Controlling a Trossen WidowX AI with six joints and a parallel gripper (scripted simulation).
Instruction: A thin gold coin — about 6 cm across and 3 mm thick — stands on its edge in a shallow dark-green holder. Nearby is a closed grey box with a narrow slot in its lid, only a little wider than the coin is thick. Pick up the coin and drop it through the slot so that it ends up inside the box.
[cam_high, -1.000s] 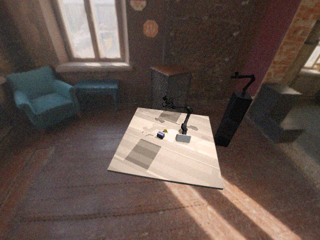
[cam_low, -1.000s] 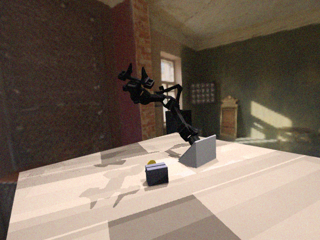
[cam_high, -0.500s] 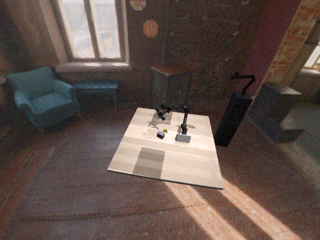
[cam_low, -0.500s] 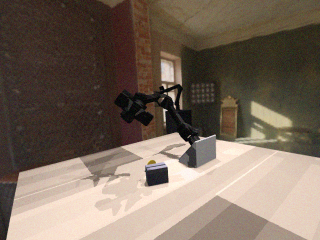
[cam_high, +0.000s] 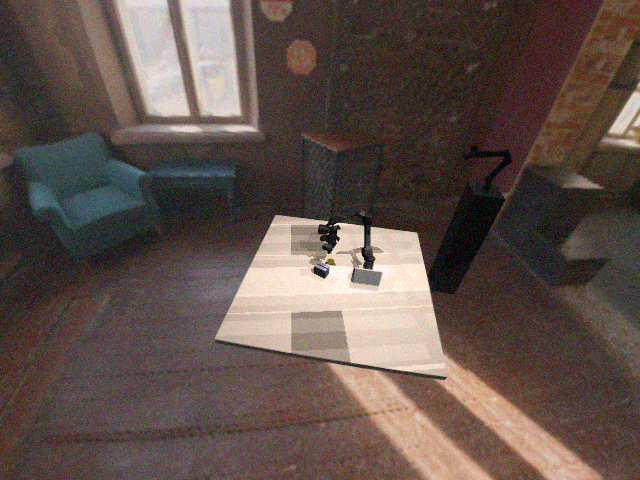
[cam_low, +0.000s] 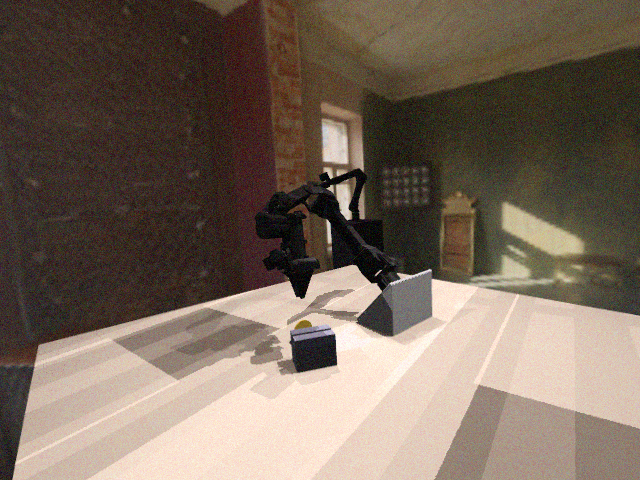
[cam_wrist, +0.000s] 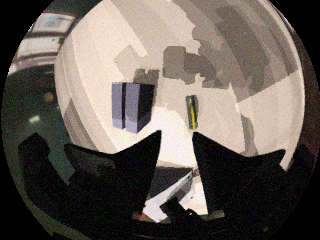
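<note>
Right now the gold coin is 1 cm behind my gripper tip, 2 cm to the right of it and 10 cm below it.
</note>
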